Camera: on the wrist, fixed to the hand. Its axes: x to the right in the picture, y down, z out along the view.
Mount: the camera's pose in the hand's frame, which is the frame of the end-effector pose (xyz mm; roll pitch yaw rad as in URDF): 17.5 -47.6 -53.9 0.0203 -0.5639 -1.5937
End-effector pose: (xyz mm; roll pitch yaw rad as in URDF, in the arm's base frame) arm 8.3 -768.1 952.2 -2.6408 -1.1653 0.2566
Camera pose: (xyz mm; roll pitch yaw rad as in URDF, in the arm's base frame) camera -51.4 -767.3 995.9 1.9839 0.0427 1.7769
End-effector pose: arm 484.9 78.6 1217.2 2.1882 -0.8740 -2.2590
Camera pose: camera 529.3 20.0 1225.7 1.6242 0.7149 -2.1883
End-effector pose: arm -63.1 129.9 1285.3 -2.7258 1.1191 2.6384
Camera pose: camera -134.3 144.2 1299.5 -2.0097 0.0471 -1.9321
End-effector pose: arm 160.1 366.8 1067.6 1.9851 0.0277 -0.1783
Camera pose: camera 188.9 431.2 1045.2 -0.2962 1.4139 -2.0528
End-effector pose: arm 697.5 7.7 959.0 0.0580 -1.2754 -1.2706
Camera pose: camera 672.6 -62.0 959.3 1.3194 -0.1229 2.9493
